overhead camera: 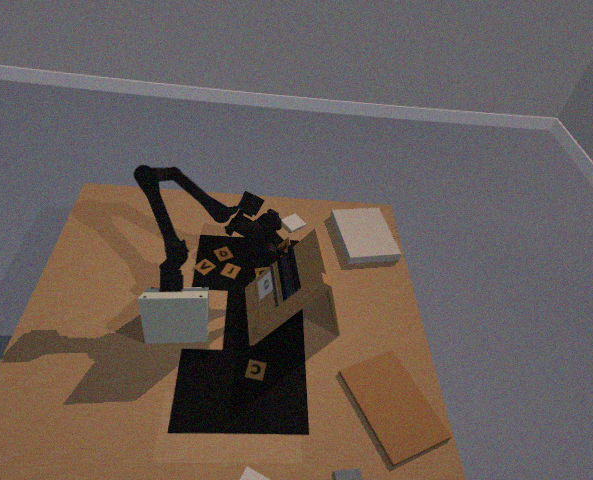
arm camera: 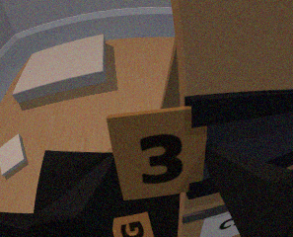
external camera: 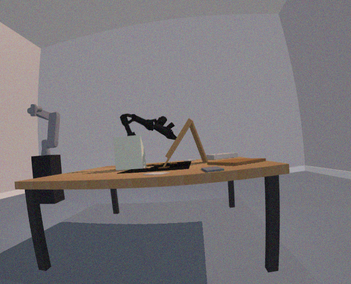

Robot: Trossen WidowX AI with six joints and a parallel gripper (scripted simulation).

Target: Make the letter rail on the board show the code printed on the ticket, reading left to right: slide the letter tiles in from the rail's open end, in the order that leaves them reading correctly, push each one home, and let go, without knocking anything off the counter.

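Now: gripper tip 60 mm past the white ticket, 80 mm to the left of it and 90 mm above it. Also, from my gripper tip: letter tile 50 mm behind, 40 mm to the left, 180 mm below; then black mat 170 mm behind, 140 mm to the right, 180 mm below; then small white pad 100 mm ahead, 310 mm to the left, 180 mm below.
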